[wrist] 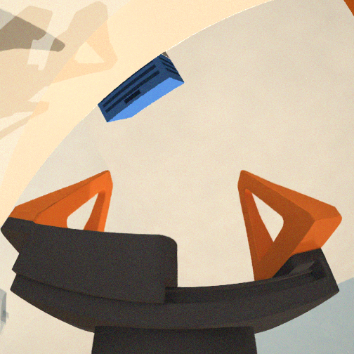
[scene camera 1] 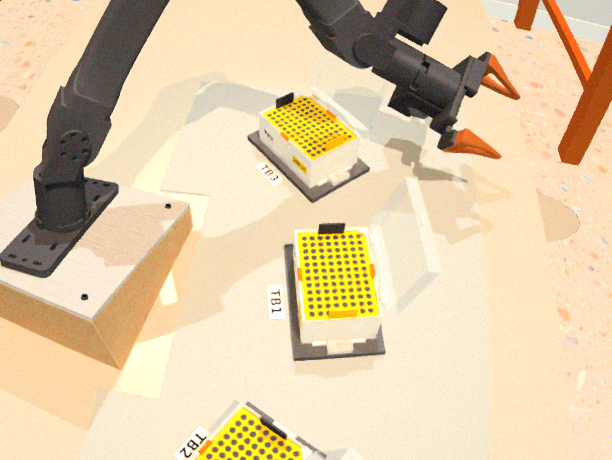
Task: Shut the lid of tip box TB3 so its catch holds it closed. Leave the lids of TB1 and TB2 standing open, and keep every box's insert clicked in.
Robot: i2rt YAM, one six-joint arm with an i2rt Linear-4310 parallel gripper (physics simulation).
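Pixels of known places: gripper, fingertip midpoint: (scene camera 1: 509, 127); arm's base at its link origin: (scene camera 1: 63, 224).
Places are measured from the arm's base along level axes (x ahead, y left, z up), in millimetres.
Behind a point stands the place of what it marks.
Observation:
Tip box TB3 (scene camera 1: 310, 135) {x 259, y 234, z -25 mm} stands on a dark base, with its yellow insert in it. Its clear lid (scene camera 1: 350, 82) {x 300, y 309, z 20 mm} stands open along the far right side, partly hidden by the arm. My gripper (scene camera 1: 509, 127) {x 528, y 267, z 30 mm} (wrist: 174, 177) is open and empty, fingers pointing right, beyond the lid in the scene view. Whether the wrist touches the lid cannot be told. Tip box TB1 (scene camera 1: 337, 275) {x 329, y 20, z -25 mm} has its insert in and its clear lid (scene camera 1: 420, 245) {x 408, y 31, z 40 mm} standing open to the right. Tip box TB2 (scene camera 1: 255, 440) {x 283, y -185, z -25 mm} is cut off by the bottom edge; a small part of its lid shows.
The arm's base stands on a wooden block (scene camera 1: 145, 220) {x 94, y 42, z -19 mm} at the left. An orange frame (scene camera 1: 590, 100) stands at the right, past the table edge. In the wrist view a blue slotted box (wrist: 140, 90) shows beyond the fingers. Arm shadows fall across the table.

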